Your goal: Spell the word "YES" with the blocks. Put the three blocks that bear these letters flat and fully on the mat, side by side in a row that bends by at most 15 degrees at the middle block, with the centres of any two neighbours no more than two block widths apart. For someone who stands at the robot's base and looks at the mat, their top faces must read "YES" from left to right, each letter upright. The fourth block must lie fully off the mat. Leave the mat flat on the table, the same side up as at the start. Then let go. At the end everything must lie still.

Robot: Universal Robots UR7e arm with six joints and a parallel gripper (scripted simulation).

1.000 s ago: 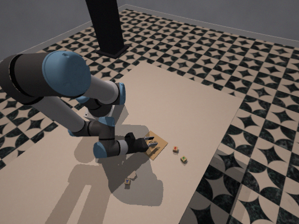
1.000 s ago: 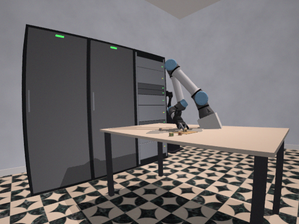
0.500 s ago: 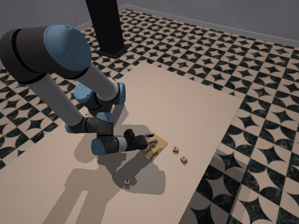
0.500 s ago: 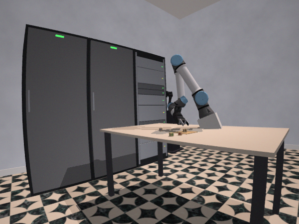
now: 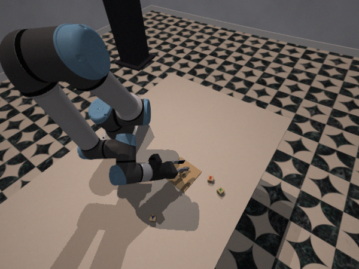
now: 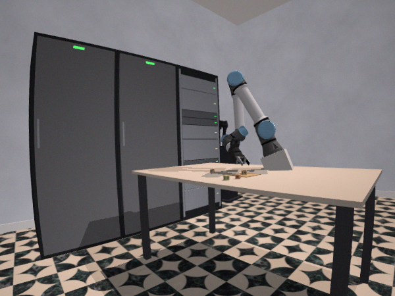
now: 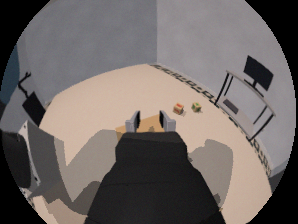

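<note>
Right now my hand is 6 cm above the S block and 1 cm to the left of it. Round my hand: mat: 8 cm below, 1 cm behind.
</note>
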